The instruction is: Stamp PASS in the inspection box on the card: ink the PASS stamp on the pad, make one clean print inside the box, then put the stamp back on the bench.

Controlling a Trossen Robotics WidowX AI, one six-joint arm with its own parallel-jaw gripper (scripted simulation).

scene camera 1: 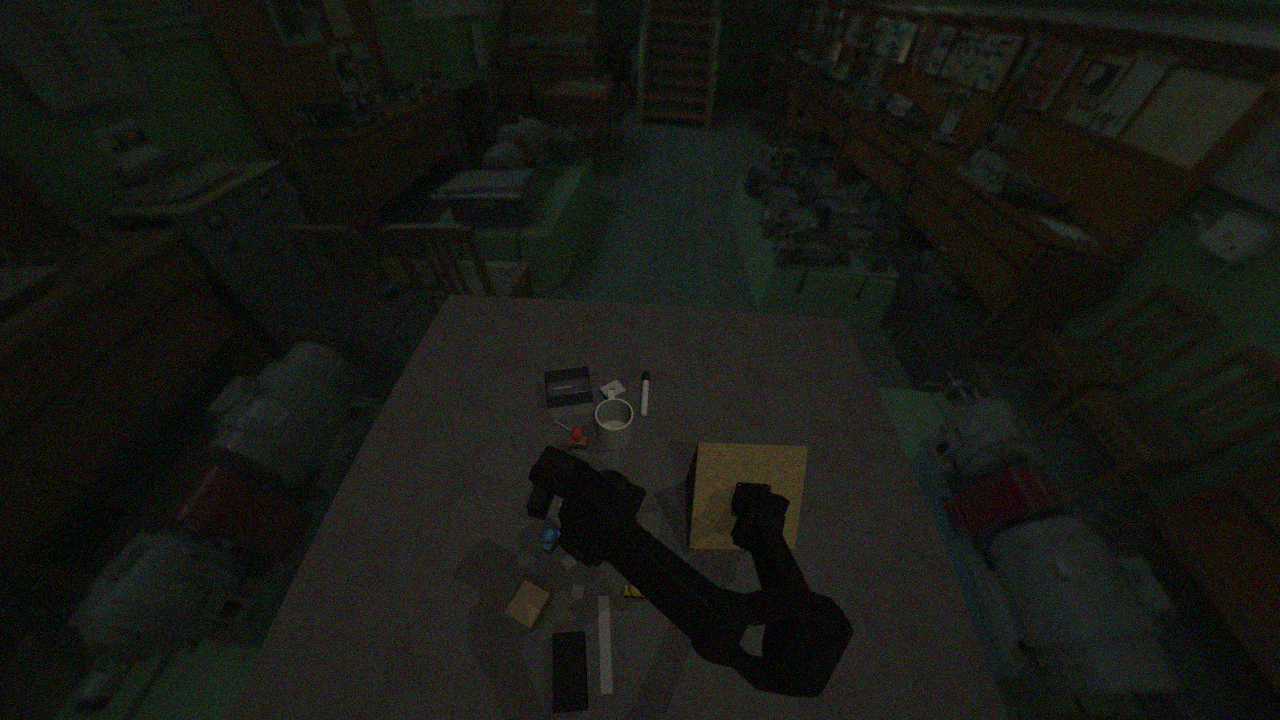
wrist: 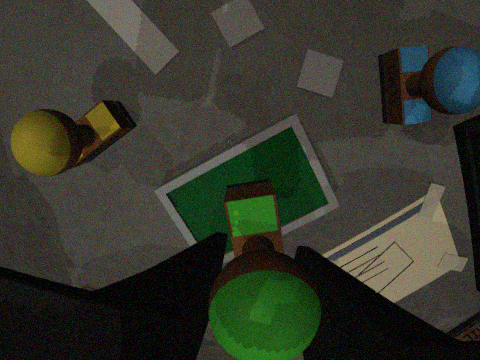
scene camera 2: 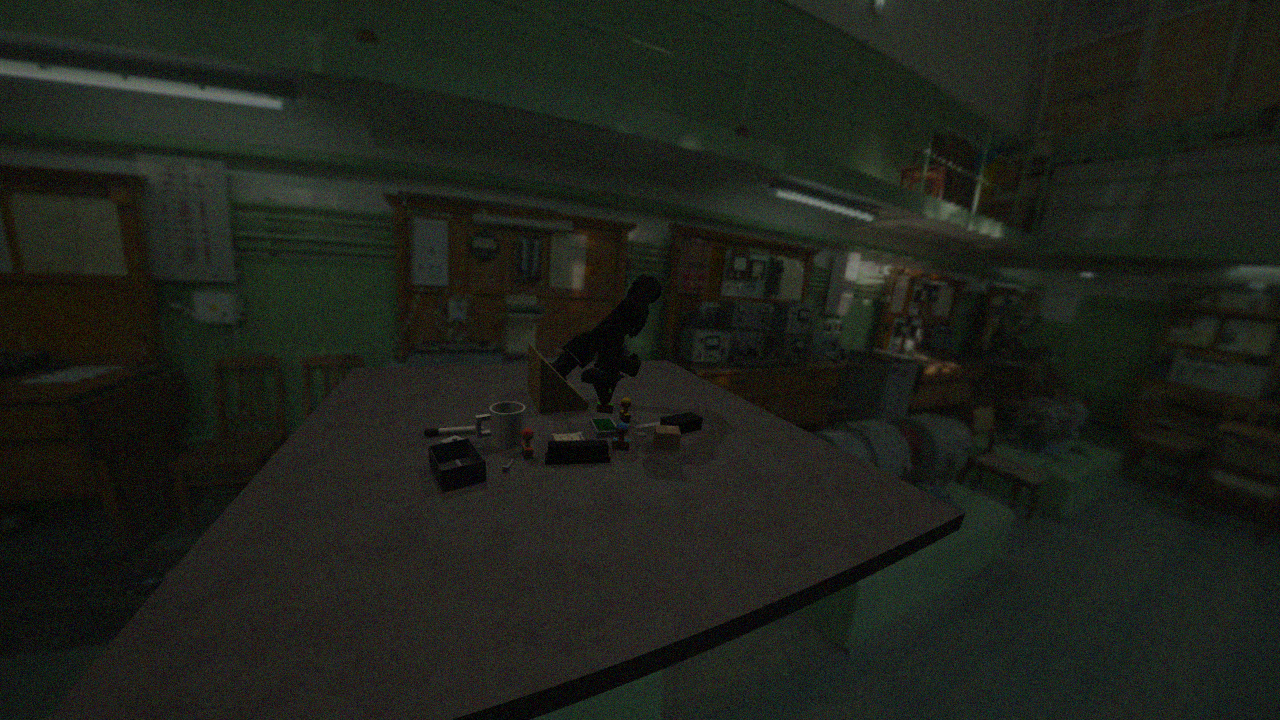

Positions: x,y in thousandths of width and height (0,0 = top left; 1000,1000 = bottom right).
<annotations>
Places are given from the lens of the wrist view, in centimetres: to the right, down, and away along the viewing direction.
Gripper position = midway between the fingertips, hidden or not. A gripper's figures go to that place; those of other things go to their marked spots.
gripper (wrist: 543,699): 1, 2, 10
green stamp (wrist: 549,826): 0, 2, 6
ink pad (wrist: 586,424): 2, -2, 15
card (wrist: 845,699): 12, 5, 18
The marked spots on the card and the ink pad are 12 cm apart.
</annotations>
